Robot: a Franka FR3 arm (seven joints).
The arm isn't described. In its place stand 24 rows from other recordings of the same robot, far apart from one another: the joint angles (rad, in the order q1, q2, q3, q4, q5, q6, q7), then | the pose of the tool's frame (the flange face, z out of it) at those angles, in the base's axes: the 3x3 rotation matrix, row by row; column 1 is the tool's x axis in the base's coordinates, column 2 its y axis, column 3 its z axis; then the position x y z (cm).
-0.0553, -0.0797, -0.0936, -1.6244, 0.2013, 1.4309, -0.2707 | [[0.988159, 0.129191, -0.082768], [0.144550, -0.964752, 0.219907], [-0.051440, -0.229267, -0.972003]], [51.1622, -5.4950, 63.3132]
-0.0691, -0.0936, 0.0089, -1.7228, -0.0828, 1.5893, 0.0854 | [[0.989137, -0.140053, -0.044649], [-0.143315, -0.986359, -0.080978], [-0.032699, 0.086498, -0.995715]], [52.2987, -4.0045, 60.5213]
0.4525, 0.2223, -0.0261, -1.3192, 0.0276, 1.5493, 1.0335 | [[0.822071, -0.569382, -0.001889], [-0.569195, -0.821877, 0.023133], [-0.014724, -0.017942, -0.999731]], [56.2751, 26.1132, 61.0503]
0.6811, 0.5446, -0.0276, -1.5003, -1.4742, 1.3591, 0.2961 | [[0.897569, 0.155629, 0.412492], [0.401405, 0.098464, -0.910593], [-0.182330, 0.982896, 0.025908]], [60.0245, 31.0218, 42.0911]
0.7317, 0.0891, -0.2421, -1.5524, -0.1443, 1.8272, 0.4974 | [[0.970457, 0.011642, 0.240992], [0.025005, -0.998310, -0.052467], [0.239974, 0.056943, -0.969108]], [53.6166, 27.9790, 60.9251]
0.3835, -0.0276, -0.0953, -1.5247, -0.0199, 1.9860, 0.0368 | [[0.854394, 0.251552, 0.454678], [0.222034, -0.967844, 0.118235], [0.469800, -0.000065, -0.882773]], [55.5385, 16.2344, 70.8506]
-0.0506, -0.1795, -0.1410, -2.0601, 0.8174, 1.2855, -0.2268 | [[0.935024, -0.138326, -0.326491], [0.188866, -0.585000, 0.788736], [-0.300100, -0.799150, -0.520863]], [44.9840, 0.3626, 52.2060]
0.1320, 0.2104, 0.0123, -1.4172, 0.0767, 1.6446, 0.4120 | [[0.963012, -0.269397, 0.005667], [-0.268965, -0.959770, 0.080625], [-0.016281, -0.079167, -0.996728]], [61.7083, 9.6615, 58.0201]
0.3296, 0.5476, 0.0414, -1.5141, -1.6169, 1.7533, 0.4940 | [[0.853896, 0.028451, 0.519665], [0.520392, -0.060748, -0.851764], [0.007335, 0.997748, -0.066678]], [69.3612, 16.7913, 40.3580]
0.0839, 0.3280, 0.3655, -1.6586, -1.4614, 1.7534, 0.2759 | [[0.830081, 0.219593, 0.512587], [0.551896, -0.191877, -0.811538], [-0.079854, 0.956537, -0.280466]], [63.8814, 17.7525, 47.6287]
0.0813, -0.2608, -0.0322, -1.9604, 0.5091, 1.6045, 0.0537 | [[0.991997, -0.072335, -0.103488], [-0.012477, -0.871777, 0.489743], [-0.125644, -0.484533, -0.865703]], [46.5788, 7.1997, 59.0635]
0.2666, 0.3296, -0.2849, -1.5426, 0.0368, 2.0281, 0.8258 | [[0.657888, -0.734261, 0.167464], [-0.737012, -0.673439, -0.057380], [0.154909, -0.085673, -0.984207]], [67.3281, 1.3547, 48.5602]
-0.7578, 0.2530, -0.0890, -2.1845, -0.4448, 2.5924, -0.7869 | [[0.948715, 0.311341, -0.054828], [0.280499, -0.909016, -0.308238], [-0.145807, 0.277051, -0.949728]], [38.5823, -42.3034, 28.6036]
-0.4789, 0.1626, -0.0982, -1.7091, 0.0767, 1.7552, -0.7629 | [[0.984558, 0.163064, -0.063685], [0.169433, -0.979112, 0.112396], [-0.044027, -0.121451, -0.991621]], [50.7147, -31.8312, 48.0539]
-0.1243, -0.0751, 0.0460, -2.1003, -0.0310, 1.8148, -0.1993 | [[0.968914, 0.129657, -0.210703], [0.128984, -0.991501, -0.016993], [-0.211115, -0.010712, -0.977402]], [50.1820, -4.1646, 43.6864]
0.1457, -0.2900, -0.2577, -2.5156, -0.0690, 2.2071, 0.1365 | [[0.980620, -0.194382, -0.024484], [-0.193921, -0.980813, 0.020023], [-0.027906, -0.014887, -0.999500]], [42.7205, -4.9259, 37.8239]
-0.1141, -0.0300, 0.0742, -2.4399, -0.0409, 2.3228, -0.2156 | [[0.975058, 0.203831, -0.087829], [0.202070, -0.978954, -0.028592], [-0.091809, 0.010132, -0.995725]], [46.8891, -1.9531, 30.6464]
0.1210, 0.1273, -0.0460, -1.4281, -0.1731, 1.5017, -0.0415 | [[0.992811, 0.112718, -0.040249], [0.103692, -0.977981, -0.181110], [-0.059777, 0.175635, -0.982639]], [58.6375, 2.6442, 61.4675]
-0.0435, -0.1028, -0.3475, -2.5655, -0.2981, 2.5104, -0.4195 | [[0.964715, 0.263257, 0.004598], [0.260876, -0.953334, -0.151979], [-0.035626, 0.147816, -0.988373]], [41.5315, -16.6746, 30.3212]
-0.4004, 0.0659, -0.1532, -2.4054, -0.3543, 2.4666, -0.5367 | [[0.958765, 0.267297, -0.096551], [0.243384, -0.947651, -0.206694], [-0.146745, 0.174672, -0.973630]], [42.0192, -25.9322, 28.6106]
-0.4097, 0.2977, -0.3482, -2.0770, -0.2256, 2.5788, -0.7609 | [[0.979217, 0.201562, 0.022520], [0.198363, -0.928653, -0.313459], [-0.042269, 0.311411, -0.949335]], [44.6890, -40.8365, 31.4334]
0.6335, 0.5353, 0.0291, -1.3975, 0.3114, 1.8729, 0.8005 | [[0.939949, -0.259245, -0.222008], [-0.211873, -0.953137, 0.215962], [-0.267591, -0.155955, -0.950827]], [54.2478, 44.8003, 39.5683]
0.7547, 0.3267, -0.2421, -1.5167, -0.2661, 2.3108, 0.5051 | [[0.833334, 0.146696, 0.532949], [0.168320, -0.985699, 0.008128], [0.526519, 0.082933, -0.846108]], [59.7845, 35.8050, 53.2677]
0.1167, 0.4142, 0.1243, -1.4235, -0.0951, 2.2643, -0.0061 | [[0.873704, 0.257737, 0.412569], [0.252443, -0.965194, 0.068367], [0.415829, 0.044417, -0.908357]], [70.2327, 15.3345, 50.8196]
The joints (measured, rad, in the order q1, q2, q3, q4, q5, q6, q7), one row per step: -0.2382 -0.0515 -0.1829 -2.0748 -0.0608 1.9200 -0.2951; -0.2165 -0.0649 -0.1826 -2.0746 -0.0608 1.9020 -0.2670; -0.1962 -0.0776 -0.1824 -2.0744 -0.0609 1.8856 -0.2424; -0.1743 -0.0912 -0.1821 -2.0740 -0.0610 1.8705 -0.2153; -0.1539 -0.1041 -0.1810 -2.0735 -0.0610 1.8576 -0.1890; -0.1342 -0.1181 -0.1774 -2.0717 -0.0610 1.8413 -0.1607; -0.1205 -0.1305 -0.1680 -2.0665 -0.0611 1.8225 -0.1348; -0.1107 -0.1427 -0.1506 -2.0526 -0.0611 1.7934 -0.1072; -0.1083 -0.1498 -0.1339 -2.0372 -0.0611 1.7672 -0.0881
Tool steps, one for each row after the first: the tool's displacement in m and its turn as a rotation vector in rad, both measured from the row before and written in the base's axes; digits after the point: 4 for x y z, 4 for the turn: 0.0013 0.0115 0.0056 0.0004 0.0034 -0.0067; 0.0009 0.0107 0.0053 0.0001 0.0027 -0.0046; 0.0010 0.0115 0.0059 -0.0010 0.0005 -0.0053; 0.0009 0.0110 0.0058 -0.0015 -0.0010 -0.0051; 0.0005 0.0119 0.0066 -0.0016 0.0000 -0.0055; 0.0006 0.0117 0.0073 -0.0023 0.0009 -0.0034; 0.0011 0.0136 0.0105 -0.0036 0.0028 -0.0017; 0.0008 0.0095 0.0089 -0.0034 0.0036 -0.0013
